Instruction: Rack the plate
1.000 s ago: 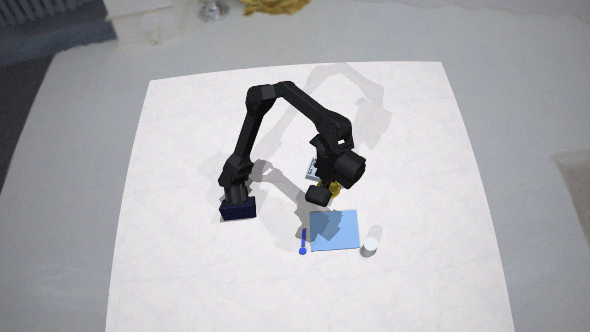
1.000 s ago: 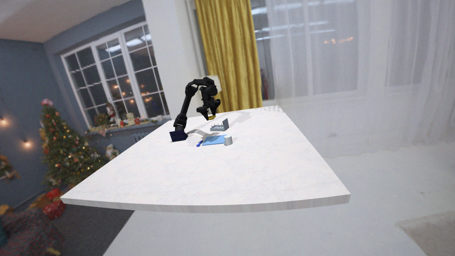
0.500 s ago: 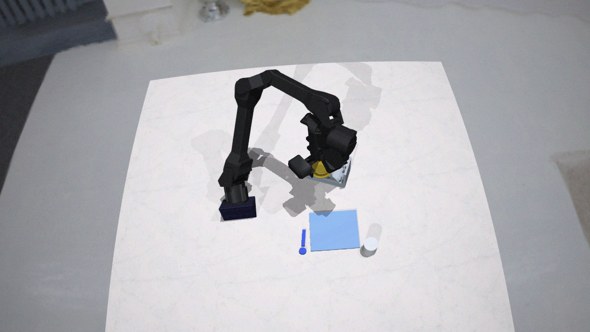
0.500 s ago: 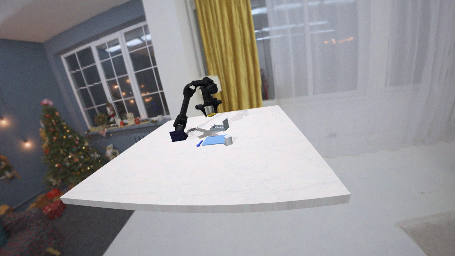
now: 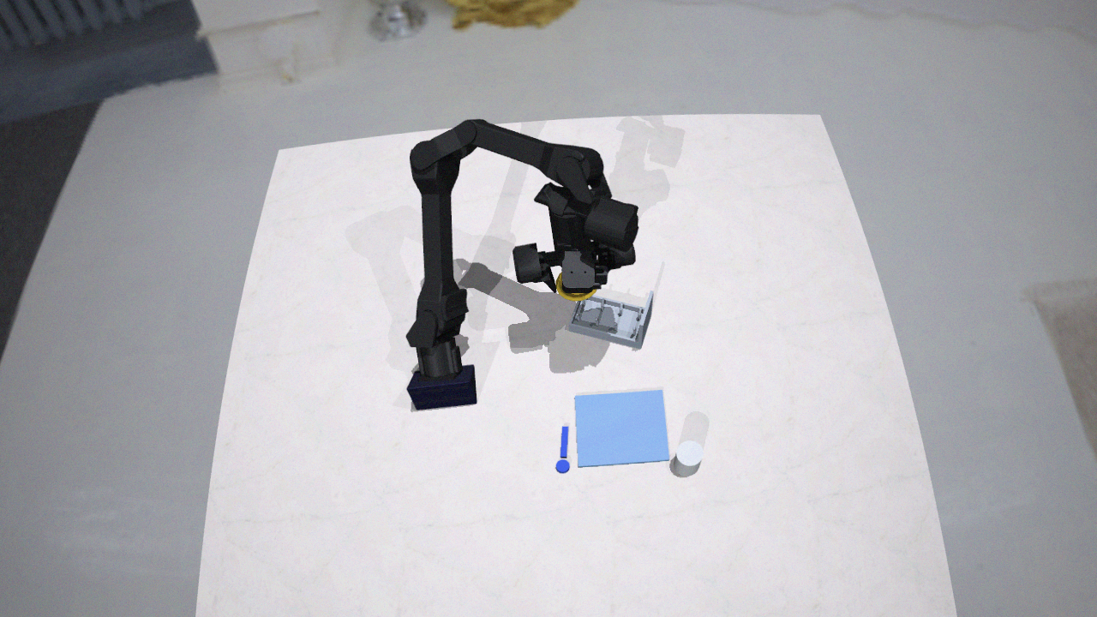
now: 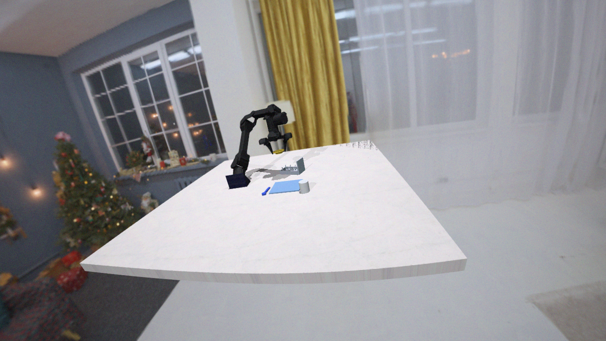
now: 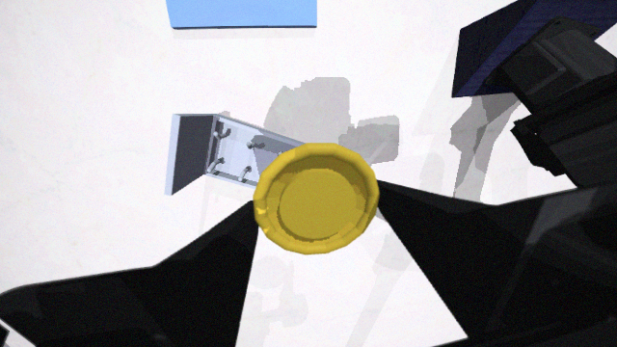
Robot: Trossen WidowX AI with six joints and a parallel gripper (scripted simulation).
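Right now my gripper tip is 11 cm above the grey dish rack, 5 cm short of it and 1 cm to the right of it. The rest, counted from my gripper tip: light blue mat: 20 cm to the right, 13 cm below, 7 cm ahead; blue spoon: 25 cm to the right, 13 cm below, 3 cm behind; yellow plate: 1 cm above.
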